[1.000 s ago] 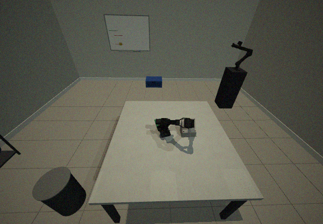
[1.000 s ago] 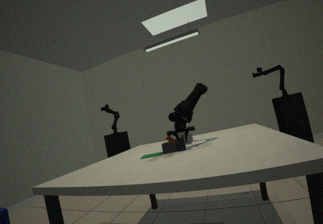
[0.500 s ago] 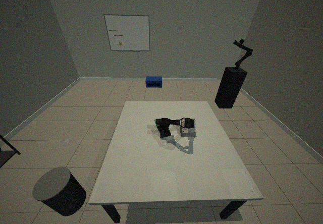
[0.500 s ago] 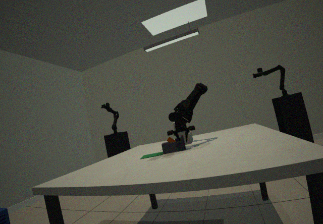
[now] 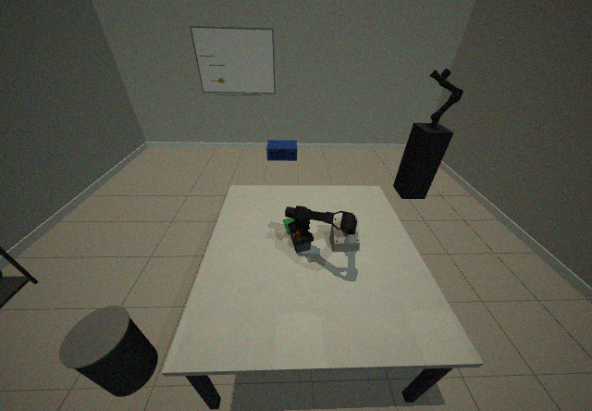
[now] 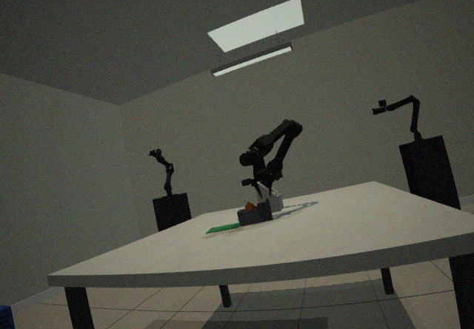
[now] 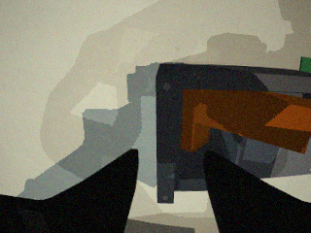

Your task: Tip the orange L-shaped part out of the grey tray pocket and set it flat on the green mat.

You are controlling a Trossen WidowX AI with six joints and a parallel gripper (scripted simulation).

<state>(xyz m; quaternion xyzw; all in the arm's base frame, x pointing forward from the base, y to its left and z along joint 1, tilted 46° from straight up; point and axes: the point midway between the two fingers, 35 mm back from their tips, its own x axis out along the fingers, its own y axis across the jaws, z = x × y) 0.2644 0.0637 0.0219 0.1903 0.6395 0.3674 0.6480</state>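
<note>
The orange L-shaped part lies 60 mm below my gripper tip, 40 mm to the right of it and 10 mm ahead of it. The rest, counted from my gripper tip: green mat: 210 mm to the right, 110 mm below, 50 mm ahead; then dark grey tray: 110 mm below, 60 mm to the right, 10 mm ahead.
</note>
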